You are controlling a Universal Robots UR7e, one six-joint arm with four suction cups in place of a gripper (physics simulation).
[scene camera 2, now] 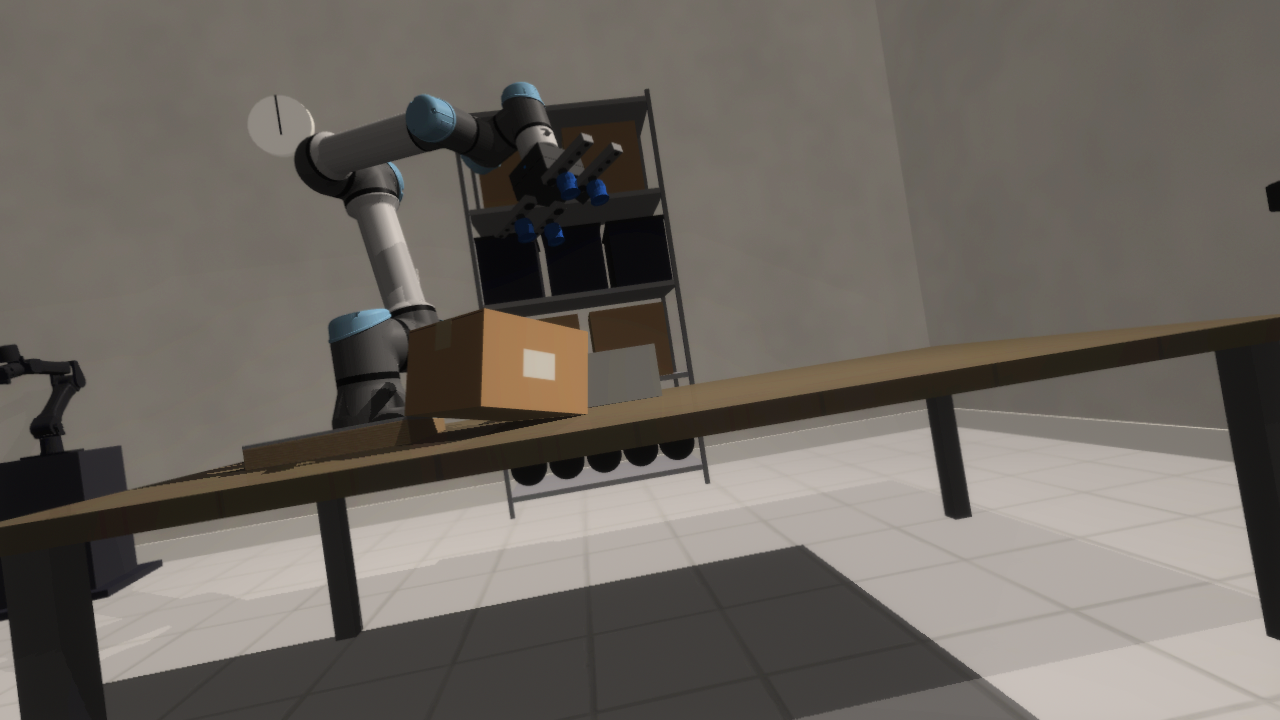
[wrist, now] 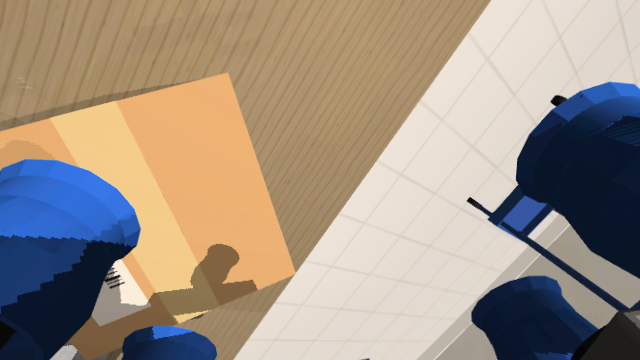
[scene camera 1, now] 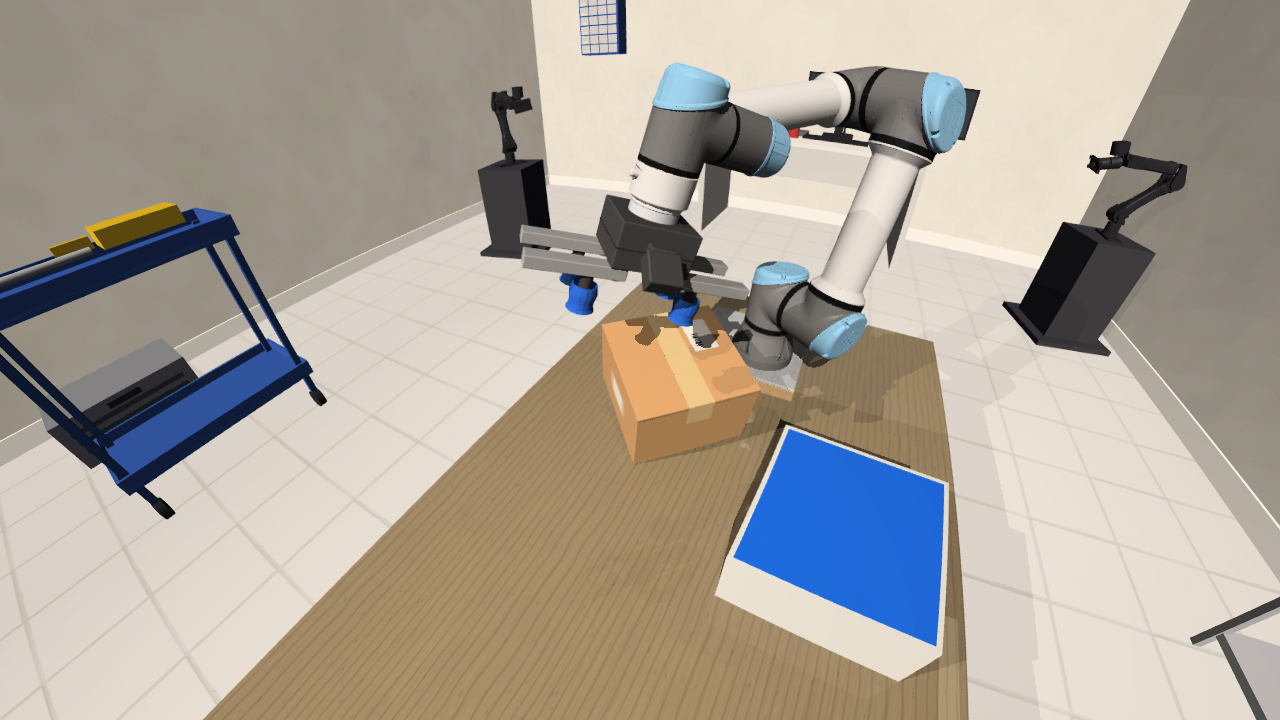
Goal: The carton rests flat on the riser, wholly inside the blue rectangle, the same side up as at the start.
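The brown carton [scene camera 1: 653, 385] [scene camera 2: 535, 394] [wrist: 210, 150] stands on the wooden table beside the robot's base, off the riser. Its taped side with a label faces up. In scene camera 2 it looks slightly tilted, with a gap under its near corner. The riser [scene camera 1: 805, 617] [scene camera 2: 624, 376] is a pale block on the table, and the blue rectangle [scene camera 1: 845, 528] covers most of its top. My gripper [scene camera 1: 632, 295] [scene camera 2: 561, 210] [wrist: 340, 265] is open: its blue suction cups hang above and partly beside the carton, touching nothing. Two cups are largely hidden in scene camera 1.
The wooden table [scene camera 1: 501, 555] [scene camera 2: 805, 385] bears the carton, riser and robot base. A base board [scene camera 2: 331, 443] lies by the arm's foot. A blue cart [scene camera 1: 205, 411] stands at the left on the floor. A shelf rack [scene camera 2: 666, 197] stands behind the arm.
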